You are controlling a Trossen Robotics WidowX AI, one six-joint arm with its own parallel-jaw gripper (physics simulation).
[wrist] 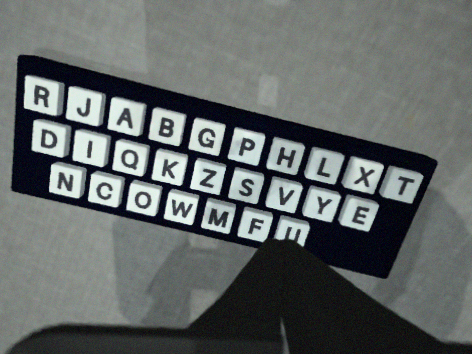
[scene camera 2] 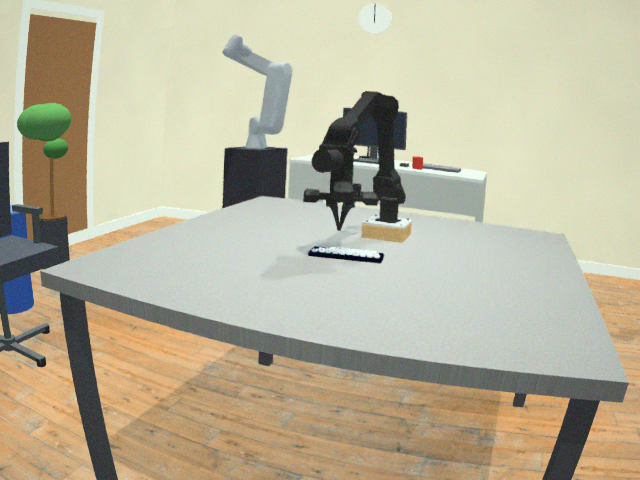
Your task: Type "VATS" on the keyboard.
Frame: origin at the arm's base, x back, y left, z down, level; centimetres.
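Seen in the pictures: gripper, between the fingertips: (wrist: 277,252) (scene camera 2: 339,230); arm's base, origin of its link: (scene camera 2: 388,220).
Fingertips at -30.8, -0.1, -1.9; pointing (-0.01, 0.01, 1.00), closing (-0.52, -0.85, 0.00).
Pixels of each thing's top centre, then the offset from my fingertips to it, as dx, dy, dz. Level surfaces: height alone.
- dark keyboard, centre of its top: (wrist: 217,180) (scene camera 2: 346,250) +0.7, +2.3, +5.1
- grey table, height of its surface: dz +6.7
- T key, centre of its top: (wrist: 403,186) -3.7, -4.7, +5.1
- V key, centre of its top: (wrist: 284,196) -0.4, -0.6, +5.1
- S key, centre of its top: (wrist: 246,187) +0.2, +1.1, +5.1
- U key, centre of its top: (wrist: 292,235) +1.0, -2.1, +5.1
A dark keyboard (scene camera 2: 345,254) (wrist: 350,250) with white letter keys lies flat on the grey table (scene camera 2: 439,299). In the wrist view the A key (wrist: 124,117) is in the top row towards the left, and the T key (wrist: 402,184) is at the right end of that row. The V key (wrist: 283,195) and the S key (wrist: 246,187) are in the middle row. My gripper (scene camera 2: 339,228) (wrist: 277,252) is shut and empty, pointing down above the table. In the wrist view its tips cover the lower part of the U key (wrist: 292,232).
The arm's wooden base block (scene camera 2: 385,230) stands on the table behind the keyboard. Behind the table are a white desk (scene camera 2: 439,183) with a monitor and a red cup (scene camera 2: 417,162), and a grey robot arm (scene camera 2: 275,98) on a dark pedestal (scene camera 2: 254,178). A chair (scene camera 2: 25,252) stands at the left.
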